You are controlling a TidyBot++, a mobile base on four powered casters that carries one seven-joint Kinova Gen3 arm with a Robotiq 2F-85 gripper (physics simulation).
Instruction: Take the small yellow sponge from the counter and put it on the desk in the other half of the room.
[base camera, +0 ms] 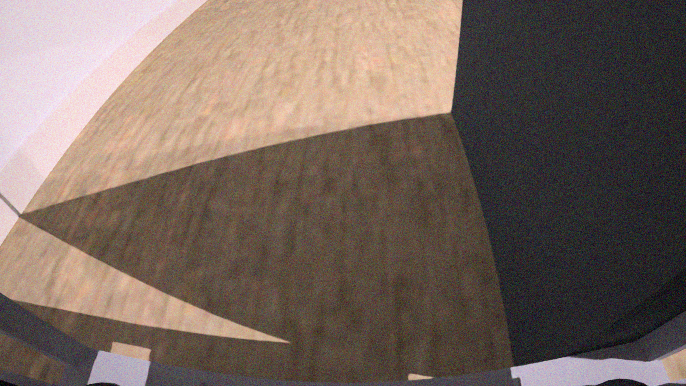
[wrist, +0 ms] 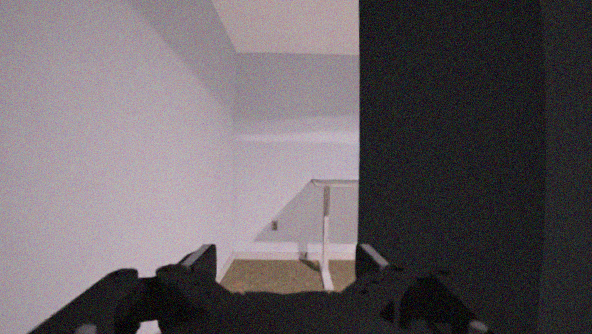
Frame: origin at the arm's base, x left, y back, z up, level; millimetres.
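Seen in the pictures: gripper, fingertip midpoint: (wrist: 286, 260).
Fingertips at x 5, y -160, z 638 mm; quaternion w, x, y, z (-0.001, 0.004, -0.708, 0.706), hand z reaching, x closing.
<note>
A point is followed by its place in that frame.
My gripper (wrist: 286, 260) {x 5, y -160, z 637 mm} is open in the wrist view, its two fingers wide apart with no object between them. Past the fingers a white table-like piece (wrist: 326, 240) {x -377, y -2500, z -37 mm} with a thin top and an upright leg shows at the far end of the room, partly hidden by a dark panel. I cannot tell whether it is the desk. The small yellow sponge and the counter do not show in either view.
A tall dark panel (wrist: 450, 150) {x -162, y -255, z 714 mm} (base camera: 575, 175) {x -162, y -258, z -202 mm} stands close on the right. A white wall (wrist: 110, 150) {x 662, y -909, z 746 mm} (base camera: 50, 60) {x 664, y -680, z -217 mm} runs along the left. Wooden floor (base camera: 300, 65) {x 119, y -802, z -397 mm} with a dark shadow lies between them. A small outlet (wrist: 274, 225) {x 167, y -2944, z 8 mm} is on the far wall.
</note>
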